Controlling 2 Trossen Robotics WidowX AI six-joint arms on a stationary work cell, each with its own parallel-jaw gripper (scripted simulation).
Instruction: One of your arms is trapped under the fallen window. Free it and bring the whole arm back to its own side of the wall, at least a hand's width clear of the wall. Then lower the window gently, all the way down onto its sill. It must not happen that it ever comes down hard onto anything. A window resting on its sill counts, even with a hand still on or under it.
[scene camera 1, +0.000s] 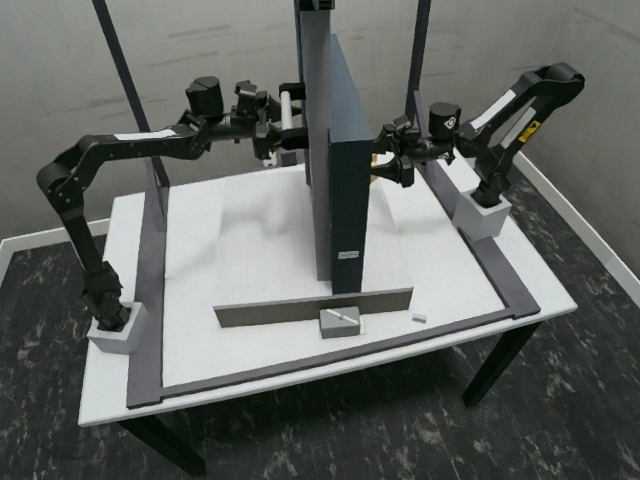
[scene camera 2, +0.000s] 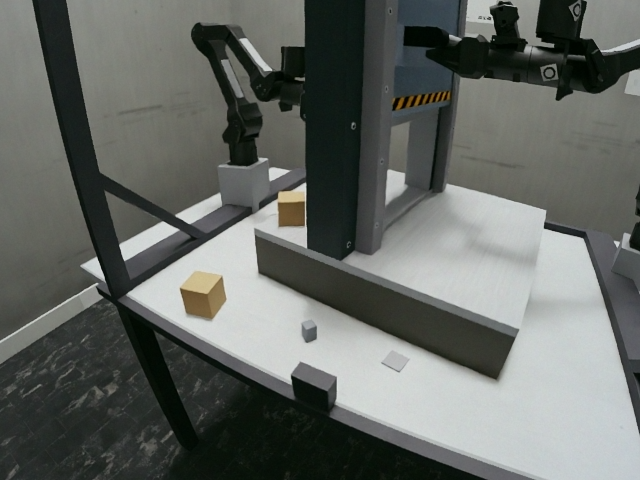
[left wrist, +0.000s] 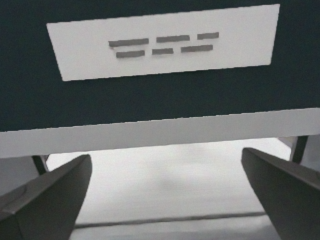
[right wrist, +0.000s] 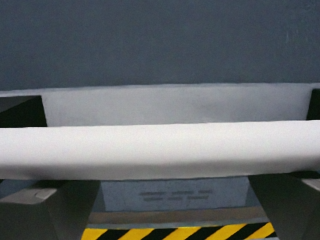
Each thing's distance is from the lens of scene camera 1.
my left gripper (scene camera 1: 361, 160): 92 cm
my right gripper (scene camera 1: 302, 120): 85 cm
